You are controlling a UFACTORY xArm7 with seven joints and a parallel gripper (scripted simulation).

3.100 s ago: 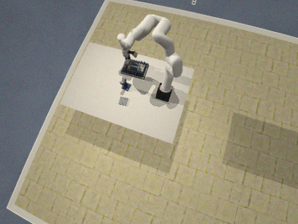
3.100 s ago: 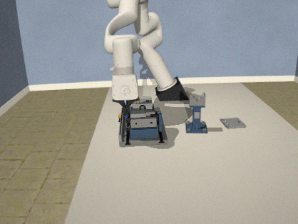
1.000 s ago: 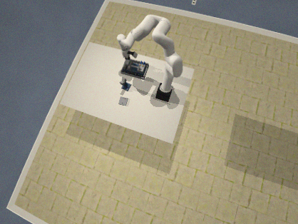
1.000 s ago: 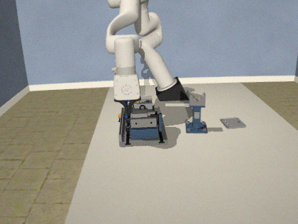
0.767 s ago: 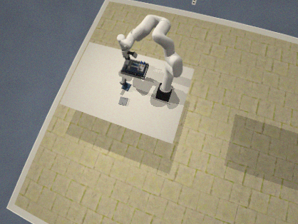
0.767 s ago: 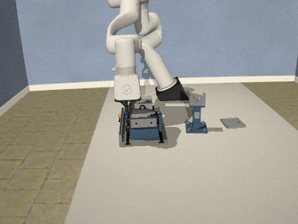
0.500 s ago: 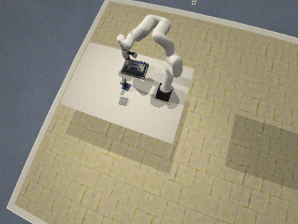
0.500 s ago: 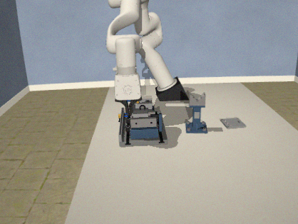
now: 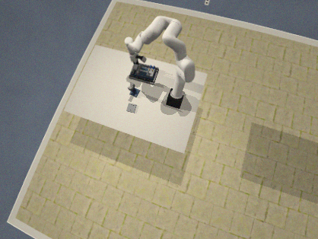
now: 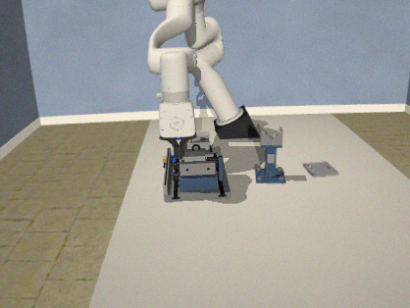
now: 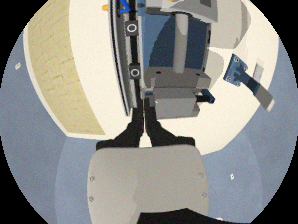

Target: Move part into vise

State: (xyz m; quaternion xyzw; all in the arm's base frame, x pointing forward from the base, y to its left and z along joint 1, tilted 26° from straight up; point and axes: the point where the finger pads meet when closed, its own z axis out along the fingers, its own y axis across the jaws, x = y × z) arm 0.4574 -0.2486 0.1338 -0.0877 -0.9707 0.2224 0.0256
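The part lies 1 cm ahead of my hand, 4 cm to the left of it and 3 cm below it. The rest, counted from my hand: V-block post 29 cm to the left, 6 cm below; air cylinder 16 cm behind, 8 cm to the left, 4 cm below; infeed plate 47 cm to the left, 12 cm below.
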